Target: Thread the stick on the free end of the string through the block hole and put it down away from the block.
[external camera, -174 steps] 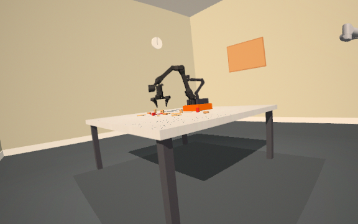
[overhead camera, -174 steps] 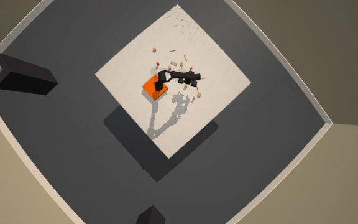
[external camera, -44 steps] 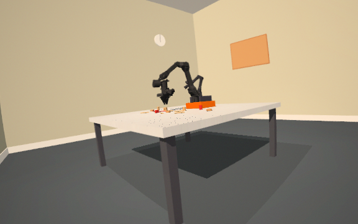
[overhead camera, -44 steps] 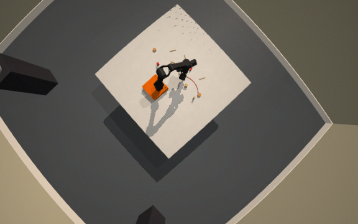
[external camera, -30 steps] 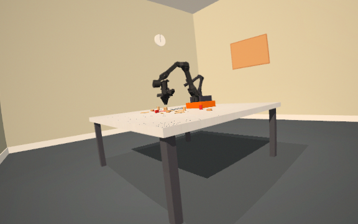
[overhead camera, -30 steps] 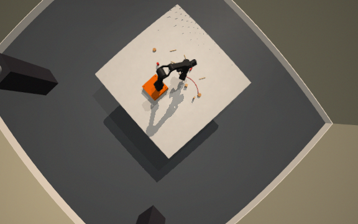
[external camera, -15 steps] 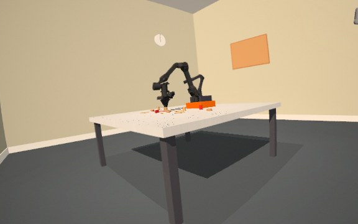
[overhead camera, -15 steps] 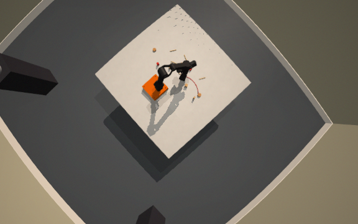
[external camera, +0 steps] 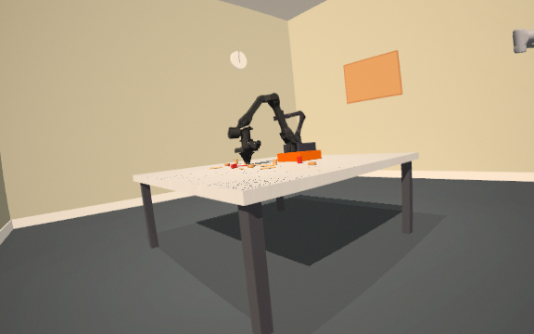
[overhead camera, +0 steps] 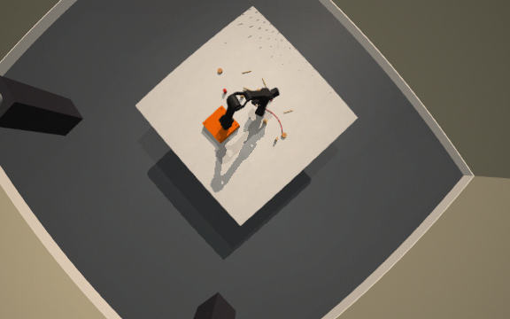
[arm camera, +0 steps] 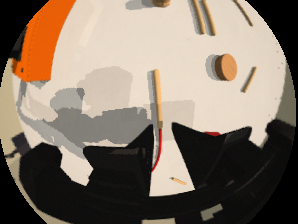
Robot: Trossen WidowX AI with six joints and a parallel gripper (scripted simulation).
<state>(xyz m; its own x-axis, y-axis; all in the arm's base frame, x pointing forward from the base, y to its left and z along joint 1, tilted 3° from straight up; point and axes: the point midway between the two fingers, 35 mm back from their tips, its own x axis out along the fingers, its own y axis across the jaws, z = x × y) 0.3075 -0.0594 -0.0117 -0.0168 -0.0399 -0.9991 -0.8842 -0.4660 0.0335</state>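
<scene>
My gripper tip is 1 cm past the thin wooden stick, 1 cm to the right of it and 1 cm above it. From my gripper tip the other things lie so: wooden block (6 cm behind, 10 cm to the right); then round wooden button (1 cm behind, 27 cm to the right); then red cube (10 cm ahead, 1 cm to the left).
</scene>
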